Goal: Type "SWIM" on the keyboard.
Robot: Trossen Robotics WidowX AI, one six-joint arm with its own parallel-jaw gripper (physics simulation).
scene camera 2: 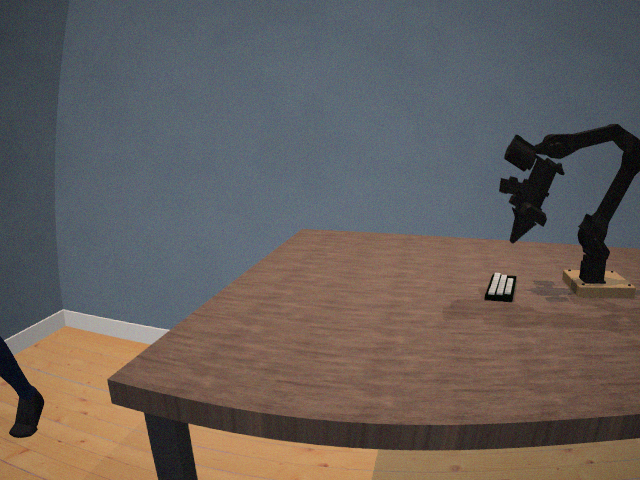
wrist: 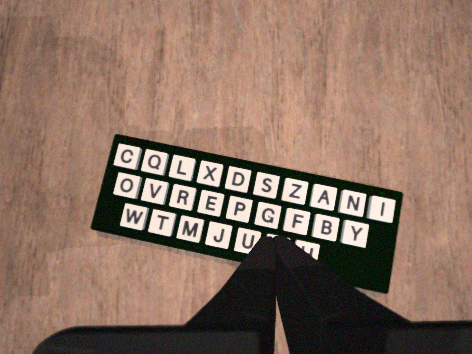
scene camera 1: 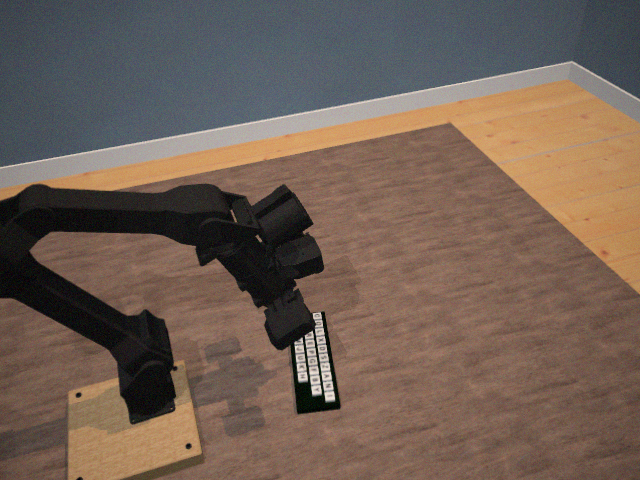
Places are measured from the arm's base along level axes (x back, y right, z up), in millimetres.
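Pixels of known places: gripper, fingertip midpoint: (scene camera 2: 511,242) (wrist: 272,248); arm's base at its link origin: (scene camera 2: 592,280) (scene camera 1: 150,400).
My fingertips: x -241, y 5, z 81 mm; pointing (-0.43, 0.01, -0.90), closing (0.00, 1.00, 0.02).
Note:
For each thing: its top centre in the pictures, then the offset to it from my fingertips. Level surfaces: height alone.
- dark green keyboard at its top centre: (wrist: 246,210) (scene camera 1: 311,354) (scene camera 2: 502,282) dx -15, dy -8, dz -91 mm
- S key at its top centre: (wrist: 266,185) (scene camera 1: 323,357) dx -31, dy +6, dz -91 mm
- W key at its top centre: (wrist: 133,216) dx -13, dy -80, dz -91 mm
- I key at its top centre: (wrist: 382,209) (scene camera 1: 329,395) dx -14, dy +78, dz -91 mm
- M key at its top centre: (wrist: 190,228) dx -4, dy -44, dz -91 mm
- U key at its top centre: (wrist: 247,241) (scene camera 1: 300,357) dx +4, dy -7, dz -91 mm
- brown table at its surface level: dz -107 mm
A dark green keyboard (scene camera 1: 310,403) (scene camera 2: 499,298) (wrist: 370,270) with three rows of white letter keys lies flat on the table. In the wrist view the S key (wrist: 266,185), W key (wrist: 133,216), I key (wrist: 381,208) and M key (wrist: 190,230) show uncovered. My gripper (scene camera 2: 512,241) (wrist: 272,248) is shut and empty, pointing down. In scene camera 2 its tips stand well above the keyboard. In the wrist view the tips overlap the bottom row, right of the U key (wrist: 246,241), hiding one key and part of another. In scene camera 1 the gripper body covers the keyboard's far left part.
The arm stands on a light wooden base plate (scene camera 1: 134,444) (scene camera 2: 604,291) beside the keyboard. The brown table (scene camera 1: 439,310) (scene camera 2: 310,335) ends at a front edge in scene camera 2. A person's lower leg and dark shoe (scene camera 2: 26,413) show on the floor at far left.

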